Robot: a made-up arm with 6 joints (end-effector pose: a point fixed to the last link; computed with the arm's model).
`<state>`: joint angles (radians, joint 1 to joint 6).
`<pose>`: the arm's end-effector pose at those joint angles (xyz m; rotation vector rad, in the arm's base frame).
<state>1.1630 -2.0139 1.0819 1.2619 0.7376 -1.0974</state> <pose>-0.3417 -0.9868 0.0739 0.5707 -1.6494 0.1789</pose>
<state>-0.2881 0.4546 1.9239 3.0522 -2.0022 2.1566</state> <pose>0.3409 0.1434 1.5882 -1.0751 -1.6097 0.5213</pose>
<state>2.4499 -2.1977 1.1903 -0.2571 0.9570 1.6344</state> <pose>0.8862 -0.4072 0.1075 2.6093 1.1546 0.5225</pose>
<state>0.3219 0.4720 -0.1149 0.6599 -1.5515 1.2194</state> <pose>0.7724 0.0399 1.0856 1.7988 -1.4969 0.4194</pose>
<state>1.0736 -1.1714 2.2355 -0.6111 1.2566 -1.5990</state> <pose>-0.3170 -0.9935 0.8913 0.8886 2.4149 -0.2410</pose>
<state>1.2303 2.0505 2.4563 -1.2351 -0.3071 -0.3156</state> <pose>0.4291 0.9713 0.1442 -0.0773 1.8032 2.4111</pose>
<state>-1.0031 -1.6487 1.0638 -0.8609 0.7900 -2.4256</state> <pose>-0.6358 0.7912 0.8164 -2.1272 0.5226 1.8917</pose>
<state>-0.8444 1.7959 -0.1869 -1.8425 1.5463 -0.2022</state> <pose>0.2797 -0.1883 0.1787 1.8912 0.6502 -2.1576</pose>
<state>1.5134 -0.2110 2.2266 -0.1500 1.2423 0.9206</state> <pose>0.2433 -0.3810 1.4865 2.0241 -0.7107 0.5297</pose>
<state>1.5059 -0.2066 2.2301 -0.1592 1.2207 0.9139</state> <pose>0.2407 -0.3790 1.4893 1.9984 -0.7173 0.5453</pose>
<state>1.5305 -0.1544 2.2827 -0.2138 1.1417 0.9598</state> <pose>0.2507 -0.3312 1.5044 1.9482 -0.6202 0.6134</pose>
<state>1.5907 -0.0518 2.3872 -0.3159 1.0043 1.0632</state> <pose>0.2651 -0.2339 1.5274 1.8532 -0.4347 0.7278</pose>
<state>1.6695 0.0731 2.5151 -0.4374 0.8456 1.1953</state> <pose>0.2662 -0.1154 1.5448 1.7171 -0.2458 0.8470</pose>
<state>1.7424 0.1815 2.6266 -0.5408 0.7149 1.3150</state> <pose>0.2514 -0.0156 1.5505 1.5885 -0.1162 0.9339</pose>
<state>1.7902 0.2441 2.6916 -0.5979 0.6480 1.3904</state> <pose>0.2360 0.0403 1.5491 1.5192 -0.0477 0.9752</pose>
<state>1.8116 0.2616 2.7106 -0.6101 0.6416 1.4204</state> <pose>0.2307 0.0569 1.5468 1.5128 -0.0132 0.9816</pose>
